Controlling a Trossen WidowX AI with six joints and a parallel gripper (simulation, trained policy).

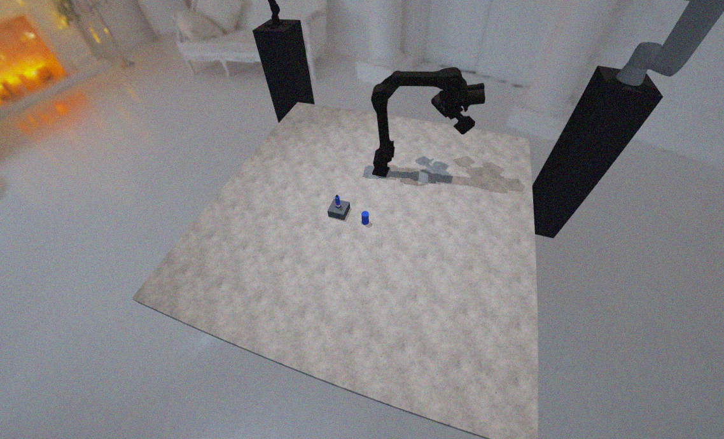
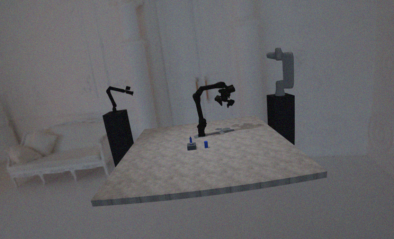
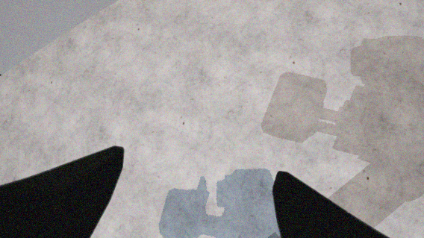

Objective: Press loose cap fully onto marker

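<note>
The blue cap is 430 mm ahead of my gripper tip, 240 mm to the right of it and 190 mm below it. Also, from my gripper tip: grey holder block 420 mm ahead, 350 mm to the right, 200 mm below; blue marker 420 mm ahead, 350 mm to the right, 140 mm below.
</note>
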